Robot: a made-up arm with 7 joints. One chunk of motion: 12 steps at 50 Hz.
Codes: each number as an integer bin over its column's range. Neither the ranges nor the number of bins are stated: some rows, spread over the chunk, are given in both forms.
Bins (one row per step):
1: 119 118 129 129 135 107
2: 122 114 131 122 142 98
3: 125 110 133 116 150 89
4: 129 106 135 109 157 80
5: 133 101 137 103 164 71
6: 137 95 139 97 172 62
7: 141 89 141 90 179 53
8: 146 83 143 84 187 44
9: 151 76 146 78 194 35
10: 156 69 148 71 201 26
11: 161 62 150 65 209 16
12: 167 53 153 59 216 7
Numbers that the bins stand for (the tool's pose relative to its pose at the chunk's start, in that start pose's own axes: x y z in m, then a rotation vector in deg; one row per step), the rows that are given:
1: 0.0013 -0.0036 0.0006 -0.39 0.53 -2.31
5: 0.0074 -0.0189 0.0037 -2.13 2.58 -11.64
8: 0.0130 -0.0351 0.0061 -3.40 4.20 -18.63
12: 0.0220 -0.0622 0.0100 -5.08 6.25 -28.21
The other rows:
2: 0.0026 -0.0072 0.0014 -0.86 1.02 -4.64
3: 0.0039 -0.0108 0.0022 -1.26 1.59 -6.97
4: 0.0056 -0.0144 0.0029 -1.73 2.08 -9.30
6: 0.0091 -0.0243 0.0045 -2.53 3.14 -13.97
7: 0.0108 -0.0297 0.0053 -3.00 3.64 -16.30
9: 0.0151 -0.0415 0.0073 -3.80 4.70 -20.96
10: 0.0173 -0.0478 0.0080 -4.27 5.19 -23.29
11: 0.0195 -0.0541 0.0088 -4.67 5.76 -25.88

